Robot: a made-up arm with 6 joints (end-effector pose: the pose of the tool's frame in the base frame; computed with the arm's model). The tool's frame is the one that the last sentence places. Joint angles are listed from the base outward.
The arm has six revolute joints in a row. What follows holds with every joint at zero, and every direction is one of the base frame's.
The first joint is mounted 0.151 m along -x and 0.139 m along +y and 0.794 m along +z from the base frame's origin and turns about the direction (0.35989, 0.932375, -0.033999).
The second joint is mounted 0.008 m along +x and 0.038 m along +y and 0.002 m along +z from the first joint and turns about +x.
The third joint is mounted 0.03 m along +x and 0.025 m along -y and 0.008 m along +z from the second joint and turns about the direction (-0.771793, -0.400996, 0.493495).
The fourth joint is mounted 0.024 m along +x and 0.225 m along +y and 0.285 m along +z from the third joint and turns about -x.
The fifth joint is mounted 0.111 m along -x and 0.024 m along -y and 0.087 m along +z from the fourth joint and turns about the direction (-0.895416, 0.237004, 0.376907).
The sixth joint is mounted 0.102 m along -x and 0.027 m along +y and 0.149 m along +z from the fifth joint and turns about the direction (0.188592, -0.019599, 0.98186).
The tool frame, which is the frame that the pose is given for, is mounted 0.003 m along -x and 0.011 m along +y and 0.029 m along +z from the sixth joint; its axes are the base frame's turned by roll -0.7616, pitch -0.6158 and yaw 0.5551 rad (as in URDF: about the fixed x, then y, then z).
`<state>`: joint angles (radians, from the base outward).
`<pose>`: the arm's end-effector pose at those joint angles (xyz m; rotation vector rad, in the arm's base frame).
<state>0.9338 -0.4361 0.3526 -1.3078 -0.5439 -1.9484</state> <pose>-0.0621 0.1741 1.1311 -0.6044 1.6900 -0.6737</pose>
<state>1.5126 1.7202 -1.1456 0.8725 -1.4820 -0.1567</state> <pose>-0.5764 -0.1834 0.5218 -0.8527 -2.1173 2.0151</pose>
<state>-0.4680 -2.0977 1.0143 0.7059 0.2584 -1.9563</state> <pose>-0.4257 -0.1244 0.3573 0.7344 1.1613 -0.6360</pose>
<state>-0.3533 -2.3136 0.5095 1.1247 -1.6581 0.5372</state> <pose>-0.3936 0.0665 0.2908 -2.2202 -0.0135 2.1119</pose>
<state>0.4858 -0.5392 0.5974 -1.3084 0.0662 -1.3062</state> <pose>-0.2350 0.3294 1.1515 -0.7804 0.1853 -0.2541</pose>
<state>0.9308 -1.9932 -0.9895 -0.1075 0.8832 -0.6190</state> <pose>-0.0300 0.8068 0.8021 -2.1251 0.2795 1.0563</pose>
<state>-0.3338 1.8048 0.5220 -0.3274 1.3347 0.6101</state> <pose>-0.5581 -0.1751 0.9919 -0.0580 -1.7968 1.0649</pose>
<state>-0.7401 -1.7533 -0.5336 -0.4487 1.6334 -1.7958</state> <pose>0.0097 0.6651 0.5187 2.0519 0.4547 0.7279</pose>
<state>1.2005 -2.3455 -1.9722 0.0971 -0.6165 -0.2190</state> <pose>0.2237 0.6372 1.0525 -1.2118 -0.0353 -0.5544</pose>
